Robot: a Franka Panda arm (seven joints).
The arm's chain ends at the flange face. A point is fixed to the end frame.
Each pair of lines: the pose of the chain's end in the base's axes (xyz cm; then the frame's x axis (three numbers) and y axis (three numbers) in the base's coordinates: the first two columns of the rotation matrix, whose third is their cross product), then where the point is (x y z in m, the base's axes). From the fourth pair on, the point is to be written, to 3 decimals.
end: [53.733 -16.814 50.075 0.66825 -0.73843 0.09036 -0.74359 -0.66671 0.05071]
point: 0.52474 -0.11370 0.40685
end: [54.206 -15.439 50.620 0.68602 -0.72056 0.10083 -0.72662 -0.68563 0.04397]
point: 0.52920 -0.10057 0.41198
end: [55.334 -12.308 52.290 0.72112 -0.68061 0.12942 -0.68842 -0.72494 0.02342]
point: 0.54081 -0.07052 0.42793
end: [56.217 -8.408 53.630 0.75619 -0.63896 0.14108 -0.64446 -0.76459 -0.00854]
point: 0.549 -0.031 0.442
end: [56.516 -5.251 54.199 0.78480 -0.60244 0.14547 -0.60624 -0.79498 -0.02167]
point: 0.551 0.001 0.448
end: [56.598 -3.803 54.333 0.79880 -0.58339 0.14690 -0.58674 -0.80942 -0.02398]
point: 0.551 0.015 0.449
